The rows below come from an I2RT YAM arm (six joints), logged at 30 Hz.
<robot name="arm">
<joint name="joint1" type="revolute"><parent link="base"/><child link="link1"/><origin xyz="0.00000 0.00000 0.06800"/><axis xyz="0 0 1"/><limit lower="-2.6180" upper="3.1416"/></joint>
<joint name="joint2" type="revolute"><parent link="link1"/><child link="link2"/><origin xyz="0.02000 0.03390 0.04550"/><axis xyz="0 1 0"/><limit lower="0.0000" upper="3.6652"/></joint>
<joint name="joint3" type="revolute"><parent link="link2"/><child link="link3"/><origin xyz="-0.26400 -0.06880 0.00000"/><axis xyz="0 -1 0"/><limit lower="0.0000" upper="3.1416"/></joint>
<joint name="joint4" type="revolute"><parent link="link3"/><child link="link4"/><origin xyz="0.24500 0.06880 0.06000"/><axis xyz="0 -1 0"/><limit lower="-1.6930" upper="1.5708"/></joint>
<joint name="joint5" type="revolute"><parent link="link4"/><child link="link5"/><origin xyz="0.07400 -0.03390 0.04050"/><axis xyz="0 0 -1"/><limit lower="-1.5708" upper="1.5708"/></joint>
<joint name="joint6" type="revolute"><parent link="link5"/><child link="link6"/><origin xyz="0.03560 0.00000 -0.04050"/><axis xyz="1 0 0"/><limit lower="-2.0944" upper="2.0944"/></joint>
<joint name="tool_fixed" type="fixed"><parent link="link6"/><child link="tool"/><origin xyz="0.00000 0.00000 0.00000" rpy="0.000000 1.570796 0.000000"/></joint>
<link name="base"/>
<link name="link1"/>
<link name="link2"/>
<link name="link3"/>
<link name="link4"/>
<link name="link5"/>
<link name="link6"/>
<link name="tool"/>
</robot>
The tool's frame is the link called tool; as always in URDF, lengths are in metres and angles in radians.
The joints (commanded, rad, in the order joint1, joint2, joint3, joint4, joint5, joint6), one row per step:
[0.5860 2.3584 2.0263 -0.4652 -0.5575 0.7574]
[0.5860 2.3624 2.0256 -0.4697 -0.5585 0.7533]
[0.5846 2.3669 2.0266 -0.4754 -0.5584 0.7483]
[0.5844 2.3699 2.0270 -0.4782 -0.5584 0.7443]
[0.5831 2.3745 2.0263 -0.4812 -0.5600 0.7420]
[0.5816 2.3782 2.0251 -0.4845 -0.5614 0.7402]
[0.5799 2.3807 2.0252 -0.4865 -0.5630 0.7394]
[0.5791 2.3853 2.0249 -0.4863 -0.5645 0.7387]
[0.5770 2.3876 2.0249 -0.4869 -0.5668 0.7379]
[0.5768 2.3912 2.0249 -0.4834 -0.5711 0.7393]
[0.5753 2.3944 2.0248 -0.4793 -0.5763 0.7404]
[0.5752 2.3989 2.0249 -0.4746 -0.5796 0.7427]
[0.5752 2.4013 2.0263 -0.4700 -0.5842 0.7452]
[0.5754 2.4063 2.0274 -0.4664 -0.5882 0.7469]
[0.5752 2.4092 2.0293 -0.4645 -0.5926 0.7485]
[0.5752 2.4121 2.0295 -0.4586 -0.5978 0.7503]
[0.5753 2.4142 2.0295 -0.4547 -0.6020 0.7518]
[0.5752 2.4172 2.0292 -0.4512 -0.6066 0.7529]
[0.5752 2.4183 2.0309 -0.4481 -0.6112 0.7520]
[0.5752 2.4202 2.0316 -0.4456 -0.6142 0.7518]
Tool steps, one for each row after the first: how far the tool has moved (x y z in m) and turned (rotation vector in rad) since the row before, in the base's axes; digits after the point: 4 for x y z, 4 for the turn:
[-0.0001 0.0000 -0.0026 -0.0053 0.0049 0.0032]
[0.0005 -0.0006 -0.0024 -0.0061 0.0038 0.0016]
[0.0001 0.0000 -0.0016 -0.0037 0.0015 0.0023]
[0.0004 -0.0005 -0.0028 -0.0040 0.0058 0.0012]
[0.0003 -0.0007 -0.0025 -0.0040 0.0061 0.0006]
[0.0005 -0.0007 -0.0014 -0.0016 0.0037 -0.0001]
[0.0005 -0.0001 -0.0024 -0.0018 0.0040 0.0006]
[0.0007 -0.0008 -0.0012 -0.0003 0.0028 -0.0001]
[0.0004 0.0003 -0.0015 0.0029 0.0029 0.0018]
[0.0008 -0.0003 -0.0013 0.0039 0.0023 0.0012]
[0.0005 0.0004 -0.0019 0.0026 0.0028 0.0006]
[0.0004 0.0004 -0.0004 0.0053 0.0008 0.0015]
[0.0004 0.0006 -0.0019 0.0026 0.0032 0.0018]
[0.0004 0.0003 -0.0007 0.0035 0.0023 0.0017]
[0.0004 0.0005 -0.0009 0.0053 0.0008 0.0023]
[0.0002 0.0004 -0.0008 0.0038 0.0014 0.0020]
[0.0003 0.0003 -0.0013 0.0031 0.0025 0.0023]
[0.0003 0.0003 0.0003 0.0047 -0.0019 0.0036]
[0.0002 0.0003 -0.0005 0.0025 0.0000 0.0021]

